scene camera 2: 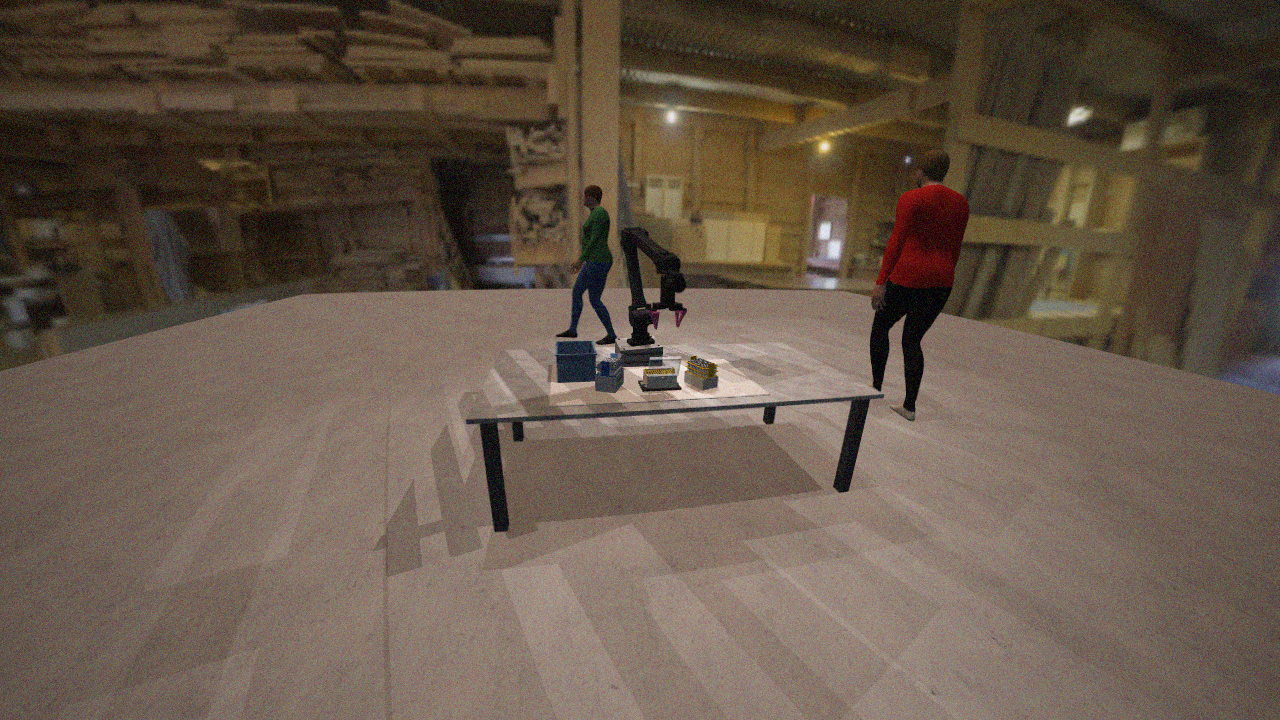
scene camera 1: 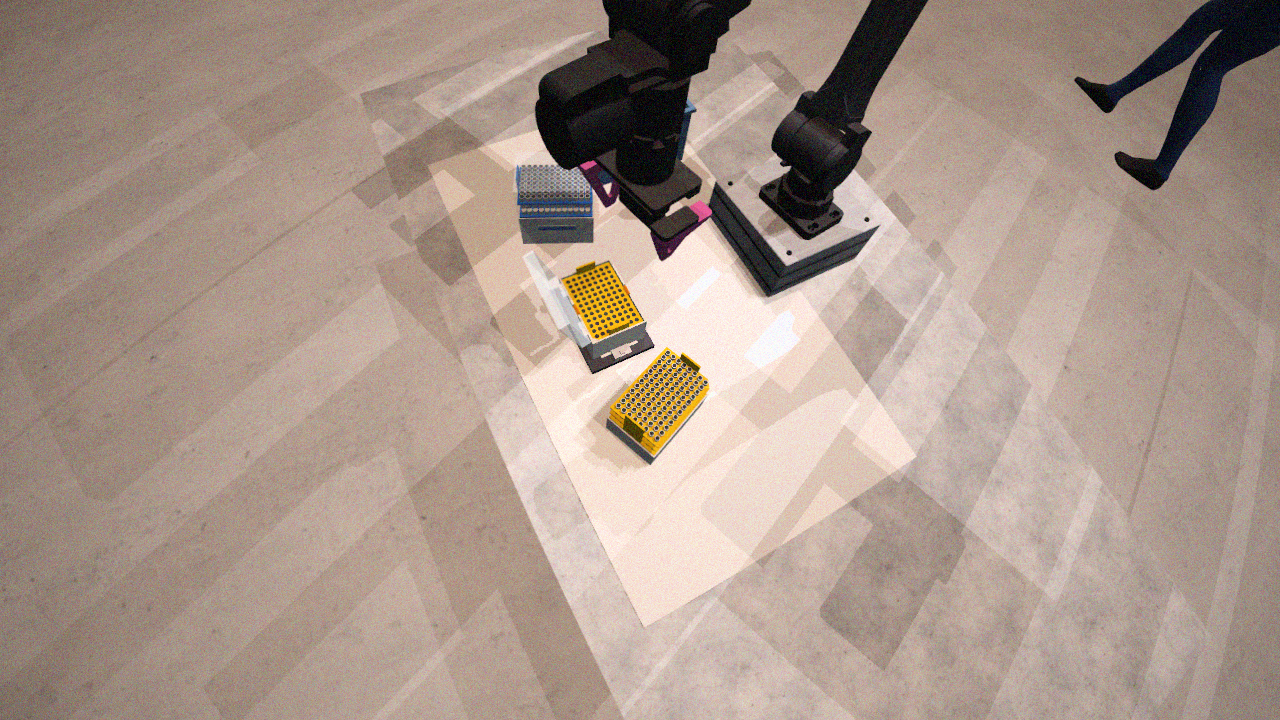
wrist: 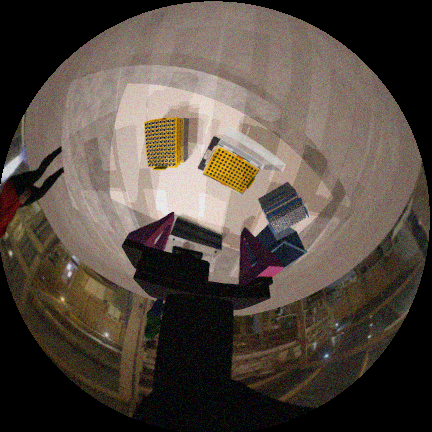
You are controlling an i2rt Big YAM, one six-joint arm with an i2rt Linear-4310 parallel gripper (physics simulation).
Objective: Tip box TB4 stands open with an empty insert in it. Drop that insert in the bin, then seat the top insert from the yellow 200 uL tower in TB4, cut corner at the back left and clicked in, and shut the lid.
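Observation:
Tip box TB4 (scene camera 1: 619,342) (scene camera 2: 659,382) (wrist: 208,154) stands open, its clear lid (scene camera 1: 556,300) (wrist: 252,150) tilted back along one long side. A yellow insert (scene camera 1: 604,300) (wrist: 231,169) with empty holes sits in it. The yellow tower (scene camera 1: 658,401) (scene camera 2: 701,372) (wrist: 164,143) stands beside the box, its holes filled with tips. My gripper (scene camera 1: 637,210) (scene camera 2: 668,319) (wrist: 208,222) is open and empty, high above the table on the arm's side of TB4. The bin (scene camera 2: 575,361) (wrist: 282,246) is dark blue; in scene camera 1 the arm hides most of it.
A blue and grey tip tower (scene camera 1: 555,204) (scene camera 2: 609,372) (wrist: 283,209) stands between TB4 and the bin. The arm's base plinth (scene camera 1: 787,259) (scene camera 2: 639,354) stands on the table behind TB4. Two people stand on the floor away from the table.

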